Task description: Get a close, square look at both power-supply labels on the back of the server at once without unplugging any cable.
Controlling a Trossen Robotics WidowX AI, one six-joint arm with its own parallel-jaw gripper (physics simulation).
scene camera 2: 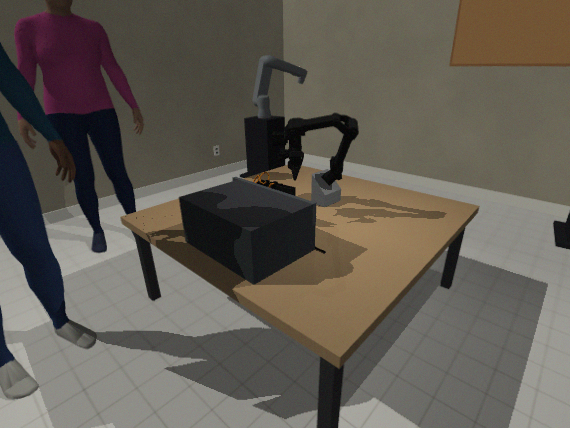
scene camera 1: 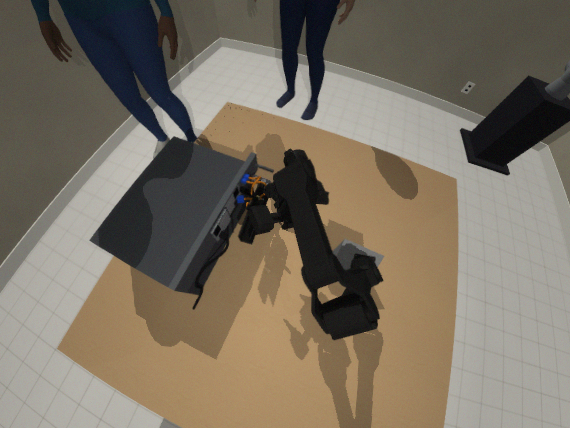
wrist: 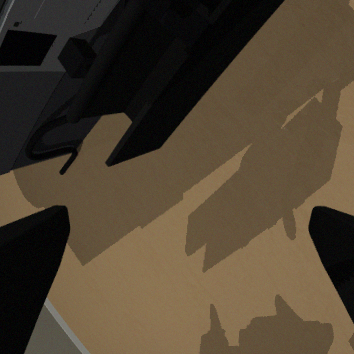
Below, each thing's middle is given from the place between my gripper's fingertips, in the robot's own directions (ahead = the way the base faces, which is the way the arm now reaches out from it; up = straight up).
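Labels:
Relative to the black block (wrist: 154, 68), my hand is 8 cm to the left of it, 6 cm short of it and 4 cm above it.

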